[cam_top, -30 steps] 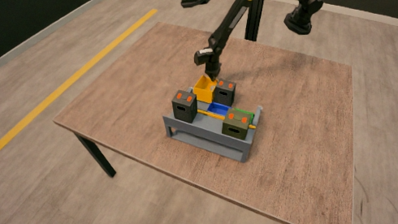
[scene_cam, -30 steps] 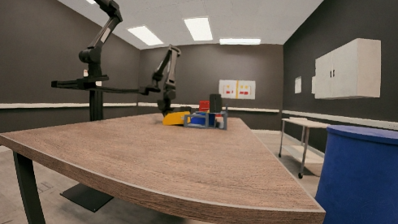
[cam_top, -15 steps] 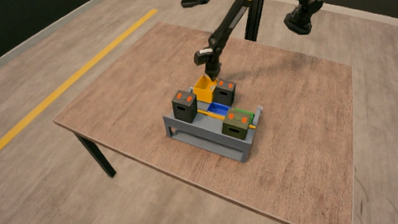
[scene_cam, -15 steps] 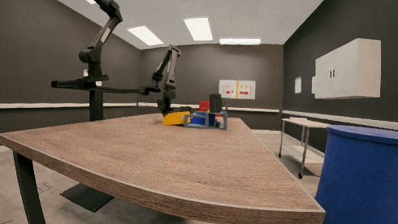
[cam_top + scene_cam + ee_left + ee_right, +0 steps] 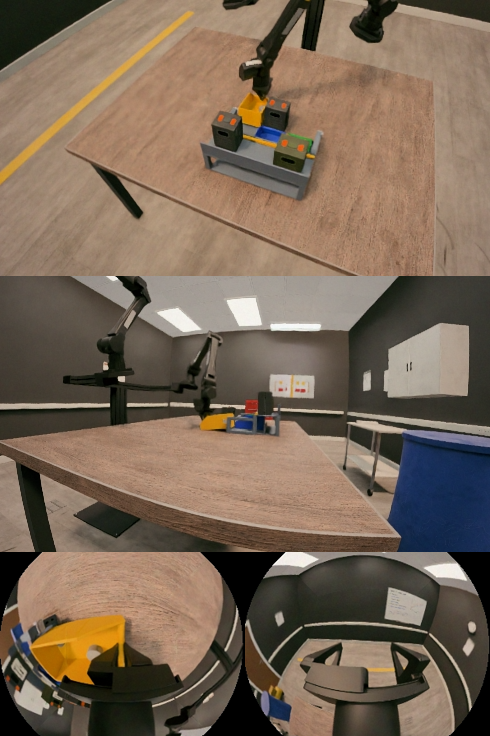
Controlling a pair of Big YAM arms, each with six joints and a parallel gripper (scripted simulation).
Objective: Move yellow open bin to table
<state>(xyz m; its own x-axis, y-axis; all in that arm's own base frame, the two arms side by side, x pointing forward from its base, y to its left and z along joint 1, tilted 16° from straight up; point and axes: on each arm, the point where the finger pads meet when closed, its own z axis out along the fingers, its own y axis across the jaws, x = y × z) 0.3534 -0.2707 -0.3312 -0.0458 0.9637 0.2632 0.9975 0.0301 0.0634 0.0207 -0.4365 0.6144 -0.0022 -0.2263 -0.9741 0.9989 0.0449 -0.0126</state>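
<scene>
Right now the yellow open bin is 8 cm ahead of my left hand, 1 cm to the left of it and 2 cm above it. Round my left hand: grey shelf 27 cm ahead, 14 cm to the left, 4 cm above; then dark lidded bin 11 cm ahead, 12 cm to the left, 3 cm above.
</scene>
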